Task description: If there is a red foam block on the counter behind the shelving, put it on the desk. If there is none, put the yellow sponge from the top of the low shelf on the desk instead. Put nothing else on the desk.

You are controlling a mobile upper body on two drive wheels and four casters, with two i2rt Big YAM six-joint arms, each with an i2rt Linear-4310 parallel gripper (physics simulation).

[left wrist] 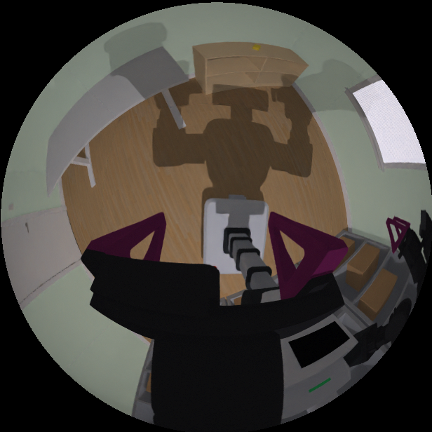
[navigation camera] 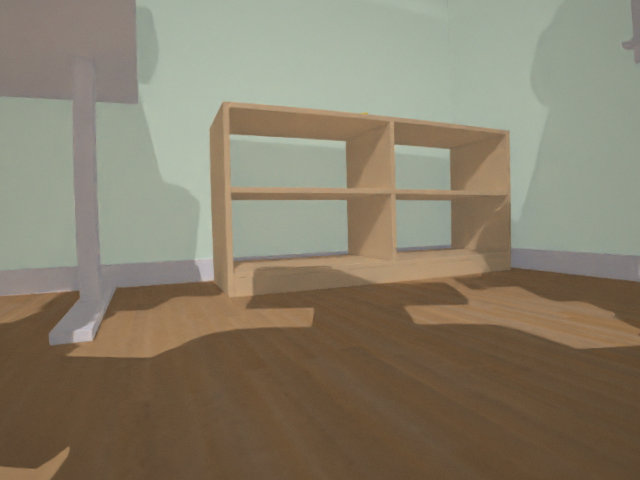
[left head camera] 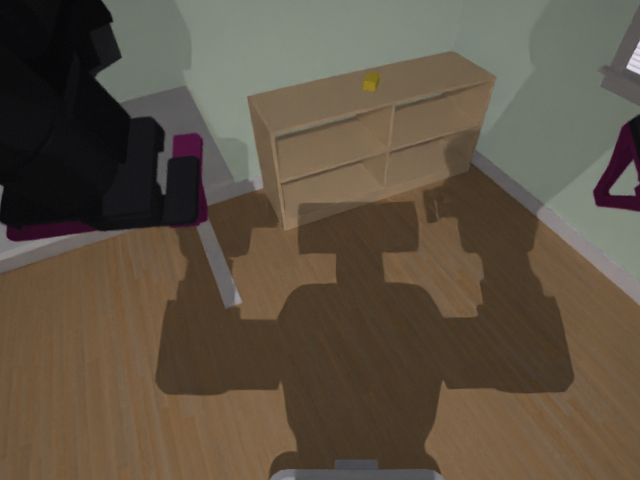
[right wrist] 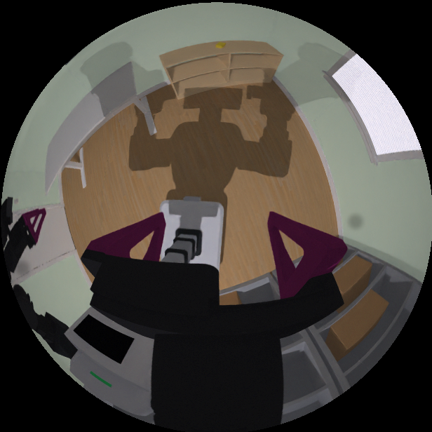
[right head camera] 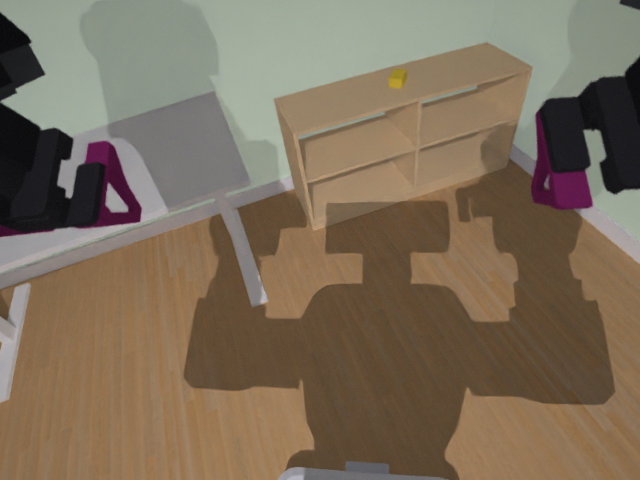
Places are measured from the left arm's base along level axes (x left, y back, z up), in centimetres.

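Pixels of known places: left gripper, fingertip midpoint: [left head camera: 152, 218] [right head camera: 95, 219]; right gripper, fingertip midpoint: [right head camera: 596, 190].
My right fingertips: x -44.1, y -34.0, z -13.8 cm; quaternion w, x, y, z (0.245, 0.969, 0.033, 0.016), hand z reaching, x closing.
Observation:
Behind a point stands the place of what it marks.
A small yellow sponge [left head camera: 370, 82] @[z -75.9, x -35.5, y -186.3 cm] [right head camera: 397, 79] @[z -75.9, x -36.0, y -186.1 cm] [left wrist: 256, 47] [right wrist: 220, 45] [navigation camera: 364, 113] @[z -75.7, x -37.0, y -185.7 cm] lies on top of the low wooden shelf [left head camera: 310, 103] @[z -80.0, x -6.9, y -174.8 cm] [right head camera: 336, 103] @[z -80.0, x -7.6, y -174.7 cm] [navigation camera: 310, 193] @[z -108.4, x -16.0, y -163.4 cm], near its middle. The white desk [left head camera: 175, 113] @[z -69.0, x 47.3, y -150.0 cm] [right head camera: 191, 149] @[z -69.0, x 44.2, y -127.0 cm] [left wrist: 95, 105] [right wrist: 85, 115] stands along the wall left of the shelf, partly in shadow and partly hidden by my left arm in the left head view. My left gripper [left wrist: 216, 217] is open and empty, raised well away from the sponge. My right gripper [right wrist: 216, 217] is open and empty, also raised away from it. No red foam block or counter shows.
Tall grey shelving [right wrist: 325, 360] with brown boxes [left wrist: 365, 265] [right wrist: 360, 320] appears at the lower right of the wrist views. A desk leg's foot [left head camera: 222, 273] [right head camera: 248, 273] [navigation camera: 74, 330] juts onto the floor left of the low shelf. A window [left wrist: 395, 130] [right wrist: 385, 110] is in the right wall.

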